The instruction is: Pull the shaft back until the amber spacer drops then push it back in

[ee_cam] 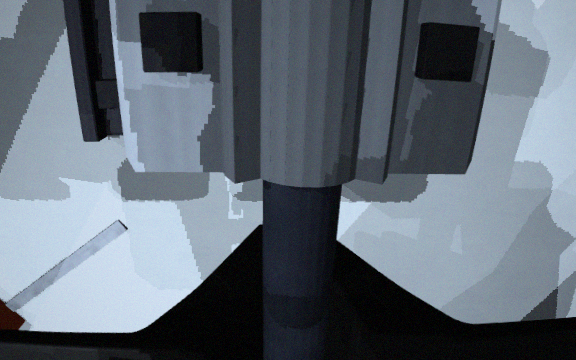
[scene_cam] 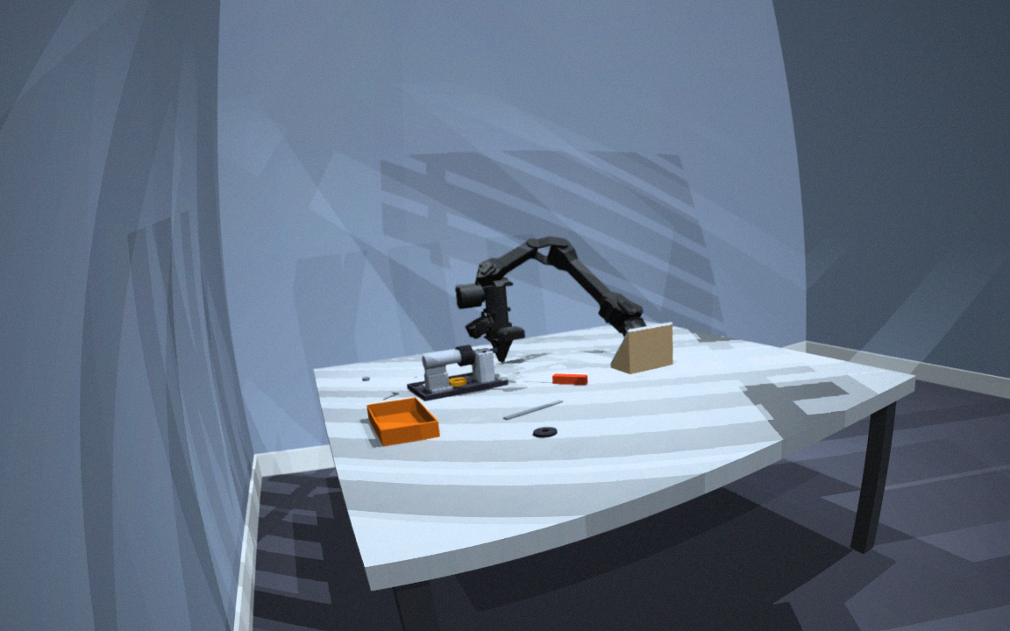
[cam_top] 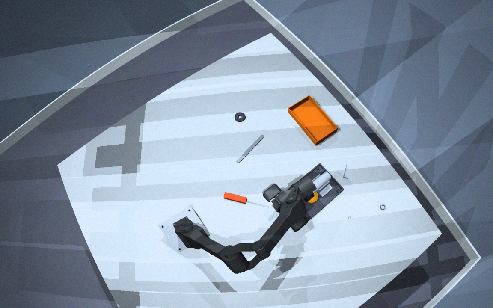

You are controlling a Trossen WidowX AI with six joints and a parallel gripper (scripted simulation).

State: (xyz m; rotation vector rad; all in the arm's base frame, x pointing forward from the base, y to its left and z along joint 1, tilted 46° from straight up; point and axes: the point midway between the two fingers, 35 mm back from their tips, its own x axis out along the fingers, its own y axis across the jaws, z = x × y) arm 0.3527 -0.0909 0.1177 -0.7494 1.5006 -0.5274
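The dark shaft lies 80 mm ahead of my gripper tip, 10 mm to the left of it and 30 mm above it. The rest, counted from my gripper tip: allen key (300 mm ahead, 10 mm to the left, 40 mm below); amber spacer (130 mm ahead, 10 mm to the left, 30 mm below); grey strip (40 mm ahead, 320 mm to the left, 40 mm below).
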